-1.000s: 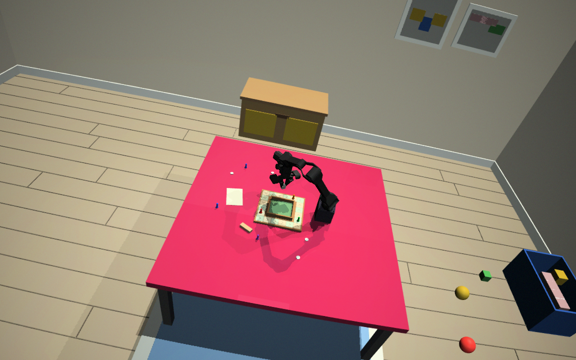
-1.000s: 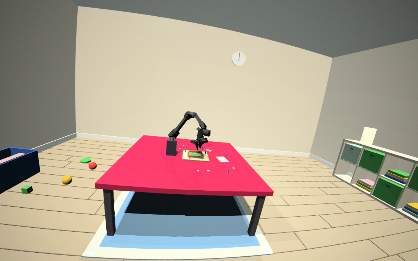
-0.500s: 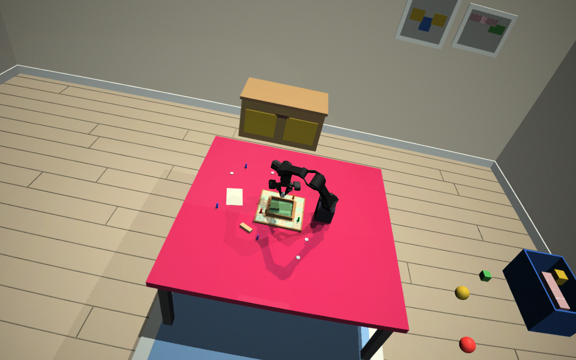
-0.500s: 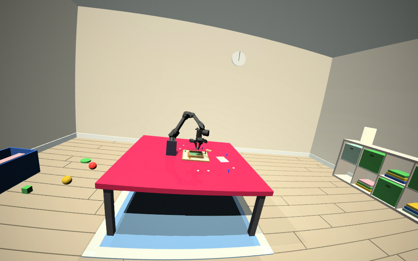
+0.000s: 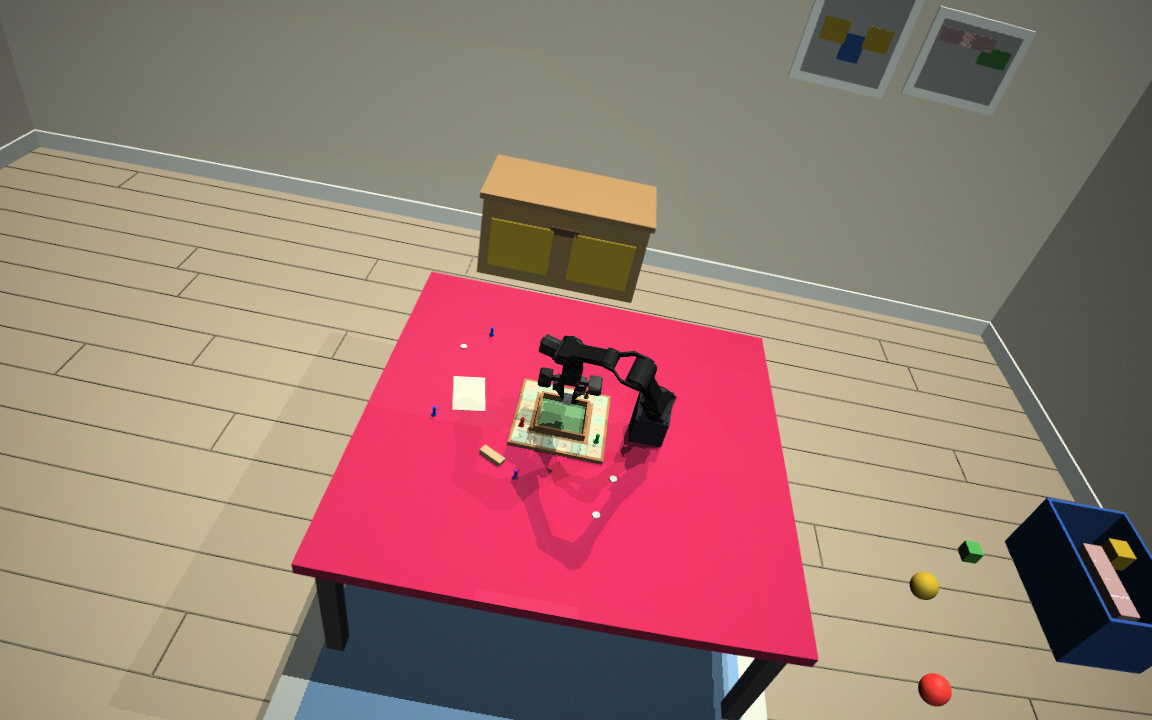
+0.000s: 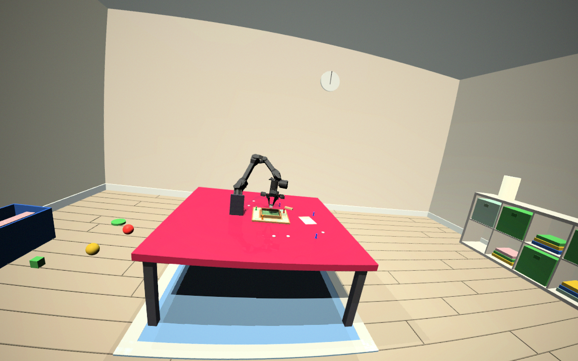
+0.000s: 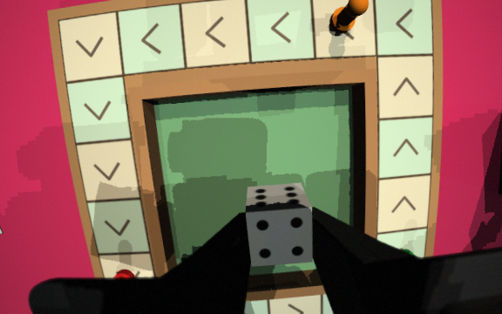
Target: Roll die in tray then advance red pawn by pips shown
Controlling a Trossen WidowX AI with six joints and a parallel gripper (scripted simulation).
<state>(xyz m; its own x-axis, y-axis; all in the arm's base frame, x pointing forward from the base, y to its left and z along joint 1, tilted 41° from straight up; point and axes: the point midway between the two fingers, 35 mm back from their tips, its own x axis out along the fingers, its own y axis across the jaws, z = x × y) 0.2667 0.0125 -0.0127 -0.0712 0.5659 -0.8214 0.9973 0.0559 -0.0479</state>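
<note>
My gripper tip is 120 mm short of the red pawn, 70 mm to the right of it and 60 mm above it. From my gripper tip the other things lie so: green tray 80 mm below, 10 mm to the left; then white die right at my gripper tip; then wooden block 210 mm to the left, 180 mm ahead, 80 mm below.
</note>
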